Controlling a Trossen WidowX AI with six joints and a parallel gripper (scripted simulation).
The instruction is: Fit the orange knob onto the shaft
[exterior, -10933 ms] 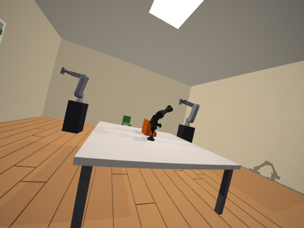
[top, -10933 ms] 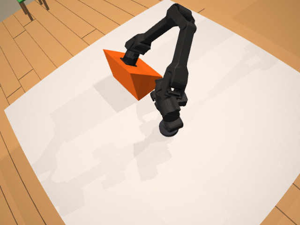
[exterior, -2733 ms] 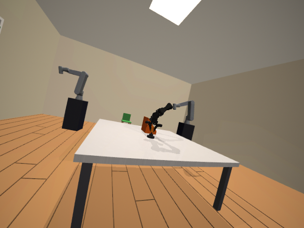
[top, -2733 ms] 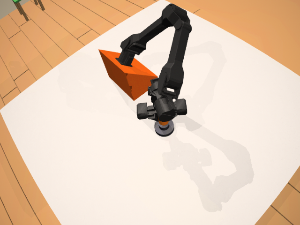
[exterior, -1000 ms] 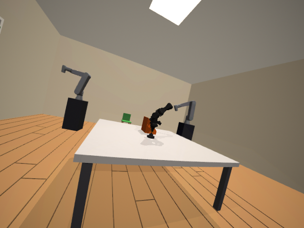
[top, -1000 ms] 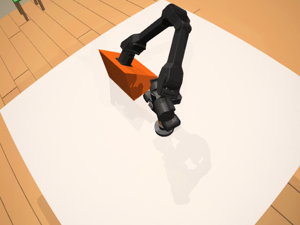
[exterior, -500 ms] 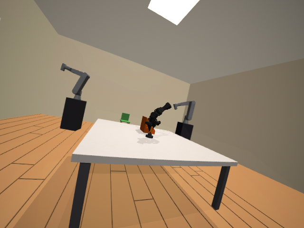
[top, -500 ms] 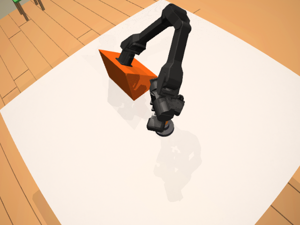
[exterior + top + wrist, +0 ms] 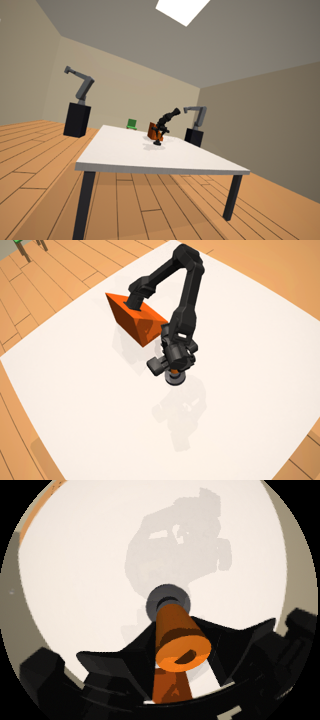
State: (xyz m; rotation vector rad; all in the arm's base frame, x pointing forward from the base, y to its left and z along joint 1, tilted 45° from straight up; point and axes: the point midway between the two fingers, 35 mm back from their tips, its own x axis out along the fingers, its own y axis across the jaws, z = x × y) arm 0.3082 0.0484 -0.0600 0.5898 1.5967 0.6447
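My gripper tip is 2 cm below the orange knob. Round my gripper tip: round pedestal 4 cm below.
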